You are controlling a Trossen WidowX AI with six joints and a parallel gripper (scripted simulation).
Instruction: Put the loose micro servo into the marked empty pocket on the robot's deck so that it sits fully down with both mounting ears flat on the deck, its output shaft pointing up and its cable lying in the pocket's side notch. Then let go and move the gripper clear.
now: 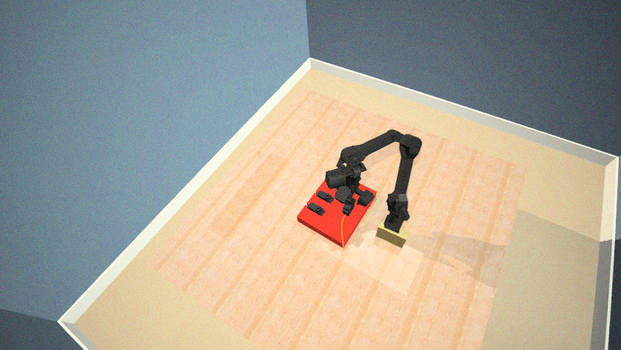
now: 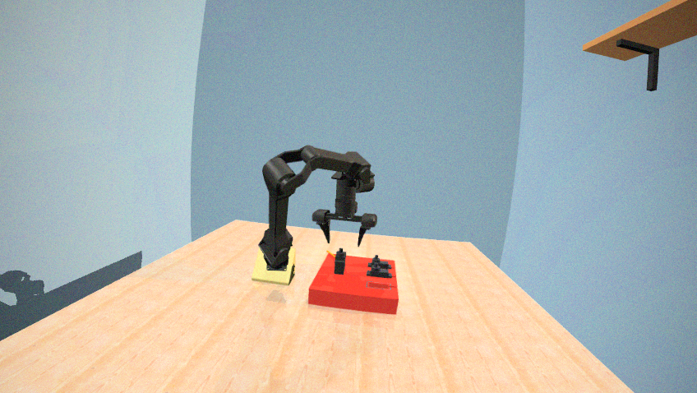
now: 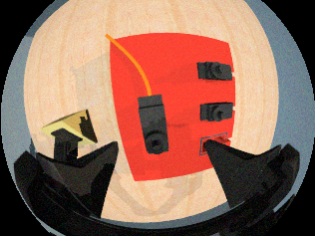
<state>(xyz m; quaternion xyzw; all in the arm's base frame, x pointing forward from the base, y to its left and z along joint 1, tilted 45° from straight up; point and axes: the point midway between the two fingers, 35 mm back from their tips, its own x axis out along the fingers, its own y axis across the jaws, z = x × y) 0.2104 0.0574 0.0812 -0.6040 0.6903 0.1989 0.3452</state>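
Now: gripper tip 1 cm short of the red deck and 11 cm above it.
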